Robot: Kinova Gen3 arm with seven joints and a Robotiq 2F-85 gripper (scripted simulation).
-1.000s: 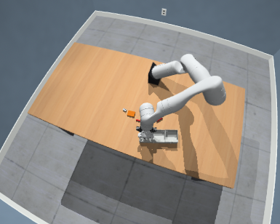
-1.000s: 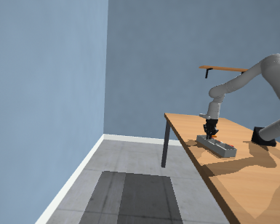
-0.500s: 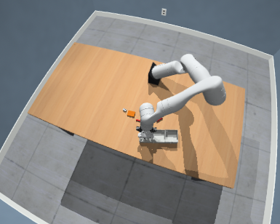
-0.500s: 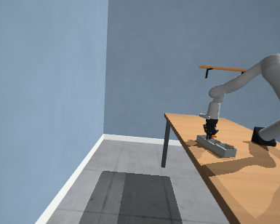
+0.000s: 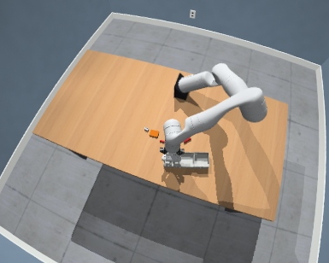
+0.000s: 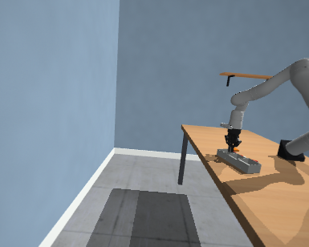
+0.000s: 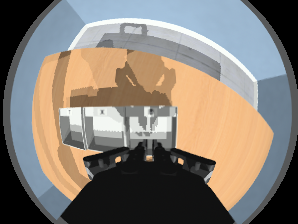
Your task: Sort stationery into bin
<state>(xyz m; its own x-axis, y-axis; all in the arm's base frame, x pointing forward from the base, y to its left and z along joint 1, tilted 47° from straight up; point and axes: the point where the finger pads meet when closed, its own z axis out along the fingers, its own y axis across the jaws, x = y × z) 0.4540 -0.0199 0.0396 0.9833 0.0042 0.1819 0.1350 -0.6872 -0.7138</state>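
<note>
The grey bin row lies 80 mm to the left of my hand, 30 mm below it and 10 mm ahead of it. Also, from my hand: small pale piece: 190 mm to the right, 140 mm behind, 40 mm below; orange block: 130 mm to the right, 120 mm behind, 50 mm below; red-and-white item: 80 mm behind, 50 mm below, 10 mm to the left.
</note>
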